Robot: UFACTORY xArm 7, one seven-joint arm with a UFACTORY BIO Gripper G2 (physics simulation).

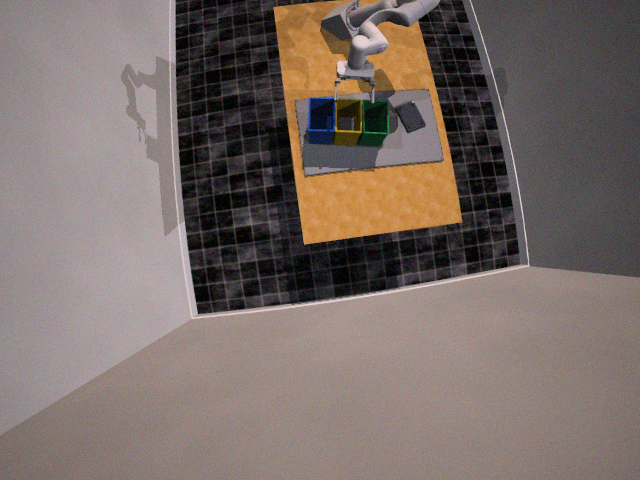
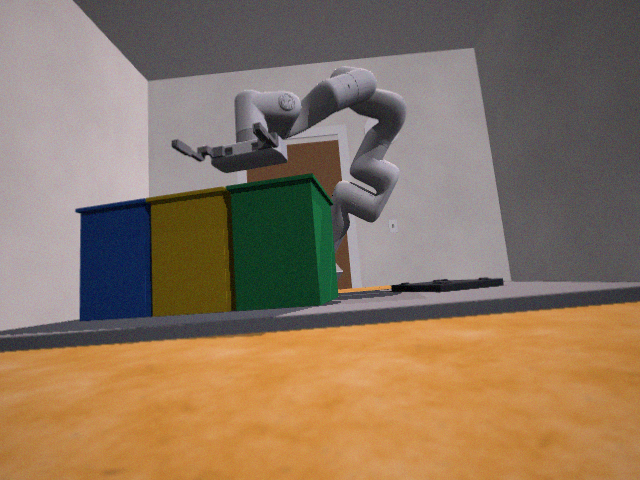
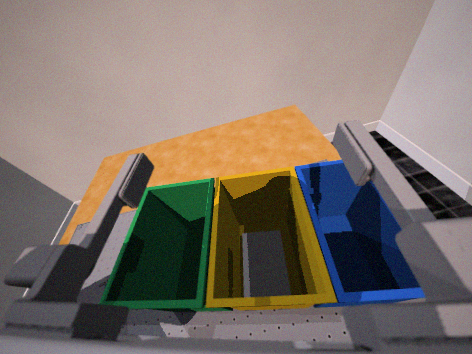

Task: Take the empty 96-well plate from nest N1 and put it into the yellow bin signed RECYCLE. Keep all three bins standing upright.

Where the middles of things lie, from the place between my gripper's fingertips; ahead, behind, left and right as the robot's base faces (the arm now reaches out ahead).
Labels:
Now: the yellow bin (image 2: 193, 272) 220 mm below my hand, 10 mm to the right of it and 10 mm behind it. Round my hand: blue bin (image 2: 115, 239) (220 mm below, 140 mm to the right, 30 mm behind); dark nest (image 2: 469, 283) (390 mm to the left, 300 mm below, 50 mm behind); green bin (image 2: 284, 256) (220 mm below, 130 mm to the left, 20 mm ahead).

